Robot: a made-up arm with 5 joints.
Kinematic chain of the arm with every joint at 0, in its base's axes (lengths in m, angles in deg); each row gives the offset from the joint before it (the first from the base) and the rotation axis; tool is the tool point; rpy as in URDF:
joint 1: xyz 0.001 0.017 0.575 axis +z
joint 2: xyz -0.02 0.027 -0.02 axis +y
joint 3: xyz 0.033 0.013 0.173 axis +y
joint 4: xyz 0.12 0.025 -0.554 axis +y
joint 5: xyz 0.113 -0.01 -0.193 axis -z
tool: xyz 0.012 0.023 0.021 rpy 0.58 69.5 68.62
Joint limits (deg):
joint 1: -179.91..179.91
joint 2: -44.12..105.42
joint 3: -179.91..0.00
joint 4: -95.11..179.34
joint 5: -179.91..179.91
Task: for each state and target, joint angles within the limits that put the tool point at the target. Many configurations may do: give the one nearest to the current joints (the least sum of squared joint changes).
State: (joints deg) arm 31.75 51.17 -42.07 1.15 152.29
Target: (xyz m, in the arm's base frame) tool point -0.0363 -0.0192 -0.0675
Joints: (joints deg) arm 78.14 45.42 -10.16 -16.81 153.51
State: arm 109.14 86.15 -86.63 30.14 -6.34
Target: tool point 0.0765 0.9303 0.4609
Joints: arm 80.37 61.78 -127.97 21.03 -1.33
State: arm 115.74 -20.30 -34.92 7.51 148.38
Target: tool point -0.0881 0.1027 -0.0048
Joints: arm 122.45 -6.15 0.00 53.82 158.35
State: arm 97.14 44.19 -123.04 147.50 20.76
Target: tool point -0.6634 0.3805 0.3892
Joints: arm 145.90 58.10 -134.25 102.45 22.86
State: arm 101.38 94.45 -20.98 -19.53 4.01
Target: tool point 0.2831 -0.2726 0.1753
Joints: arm 145.14 88.16 -0.04 -51.22 6.88
